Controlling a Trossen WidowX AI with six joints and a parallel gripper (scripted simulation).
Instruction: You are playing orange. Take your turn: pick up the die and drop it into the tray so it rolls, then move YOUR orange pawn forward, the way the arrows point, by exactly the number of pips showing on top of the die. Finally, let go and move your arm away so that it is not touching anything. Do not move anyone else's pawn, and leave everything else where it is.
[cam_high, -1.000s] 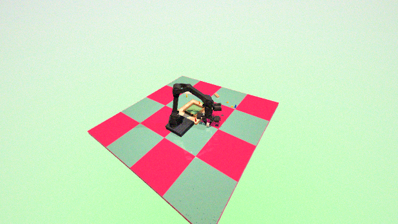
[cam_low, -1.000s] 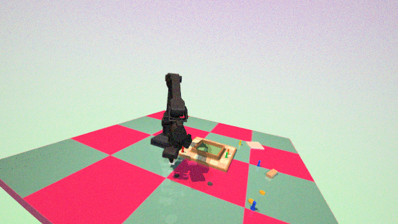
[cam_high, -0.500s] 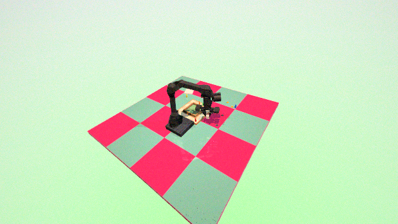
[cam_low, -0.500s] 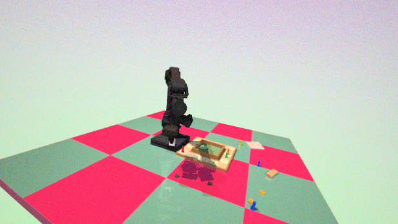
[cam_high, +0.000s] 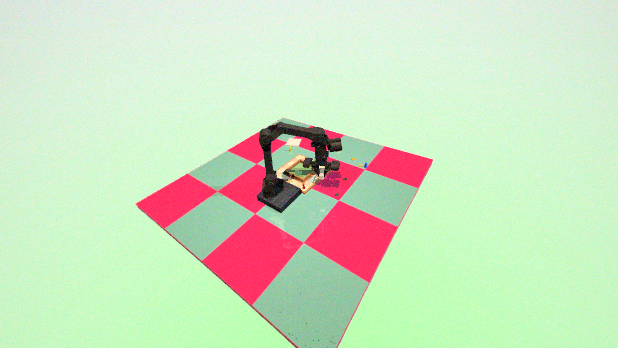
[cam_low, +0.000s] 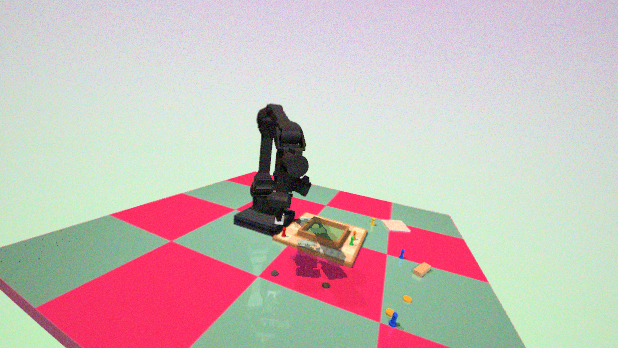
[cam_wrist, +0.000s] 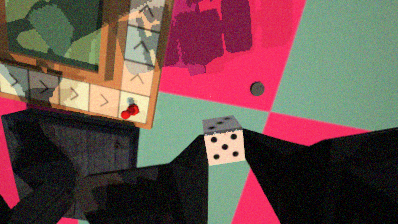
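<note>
Now: the orange pawn 16 cm ahead of my gripper tip, 26 cm to the left of it and 10 cm below it. The rest, counted from my gripper tip: green tray (6 cm ahead, 23 cm to the left, 12 cm below); white die (right at my gripper tip); red pawn (5 cm behind, 11 cm to the left, 10 cm below).
</note>
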